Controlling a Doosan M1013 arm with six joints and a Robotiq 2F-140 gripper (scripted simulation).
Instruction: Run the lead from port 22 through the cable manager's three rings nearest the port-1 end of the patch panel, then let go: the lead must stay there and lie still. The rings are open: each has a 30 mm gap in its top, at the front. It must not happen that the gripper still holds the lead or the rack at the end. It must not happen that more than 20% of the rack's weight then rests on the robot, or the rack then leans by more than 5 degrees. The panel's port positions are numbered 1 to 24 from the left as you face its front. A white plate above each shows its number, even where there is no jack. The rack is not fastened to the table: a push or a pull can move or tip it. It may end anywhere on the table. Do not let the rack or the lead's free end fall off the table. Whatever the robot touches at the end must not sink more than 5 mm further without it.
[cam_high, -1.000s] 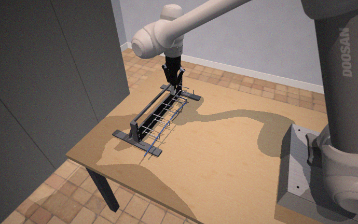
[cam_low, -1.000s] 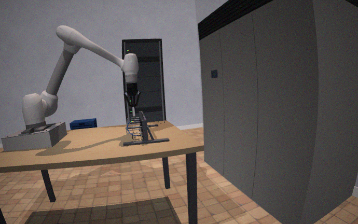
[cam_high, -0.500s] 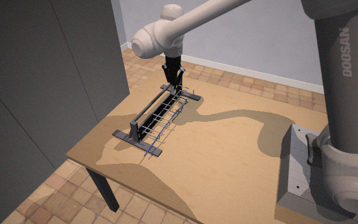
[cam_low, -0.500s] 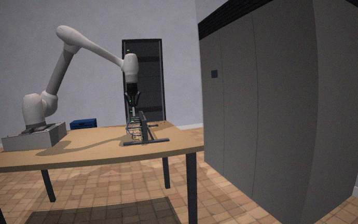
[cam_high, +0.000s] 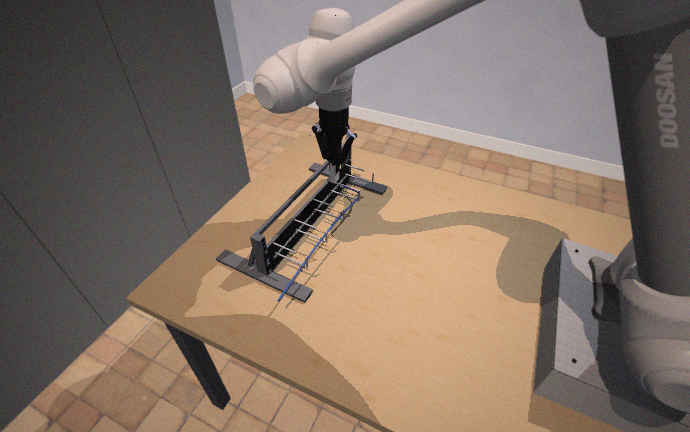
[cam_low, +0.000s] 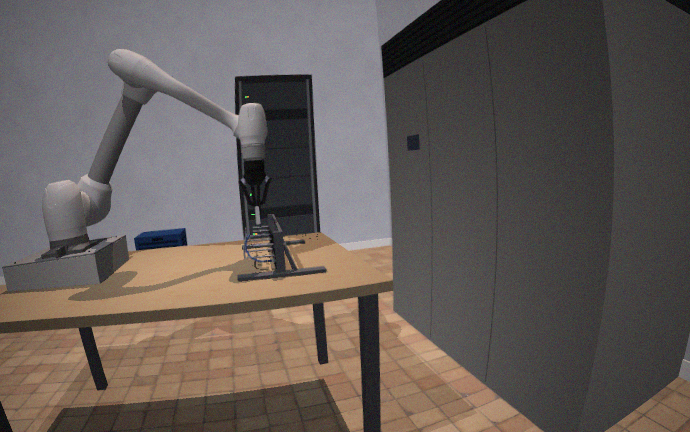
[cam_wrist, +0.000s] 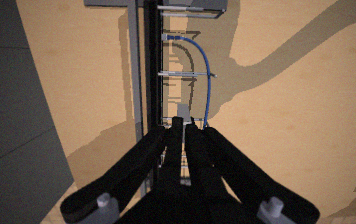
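My gripper is now 6 cm short of the rack, 4 cm to the right of it and 11 cm above it.
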